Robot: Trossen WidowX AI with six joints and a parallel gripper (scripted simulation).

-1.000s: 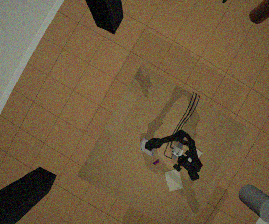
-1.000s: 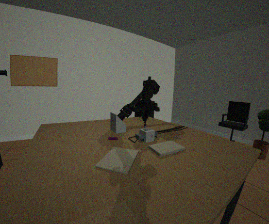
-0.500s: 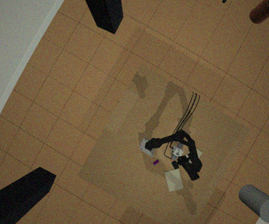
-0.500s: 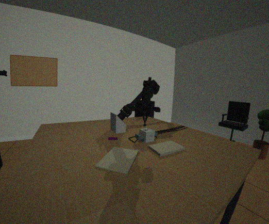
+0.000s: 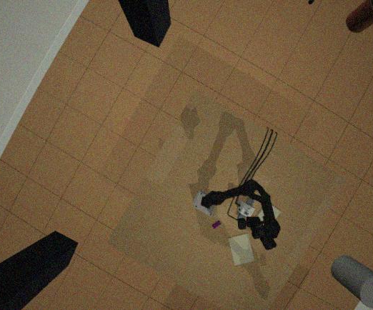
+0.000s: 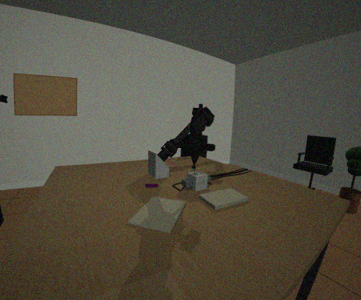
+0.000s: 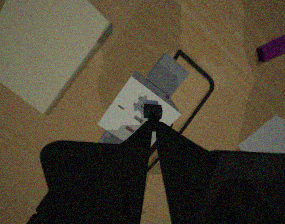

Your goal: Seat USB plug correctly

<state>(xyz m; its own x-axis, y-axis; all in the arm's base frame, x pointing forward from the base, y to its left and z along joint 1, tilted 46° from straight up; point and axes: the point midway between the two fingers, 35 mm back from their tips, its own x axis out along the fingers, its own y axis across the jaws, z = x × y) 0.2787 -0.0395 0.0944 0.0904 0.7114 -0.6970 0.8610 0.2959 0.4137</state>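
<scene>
Now: the dark USB plug 2 cm below my gripper tip. The rest, counted from my gripper tip: purple object 13 cm behind, 17 cm to the right, 13 cm below.
</scene>
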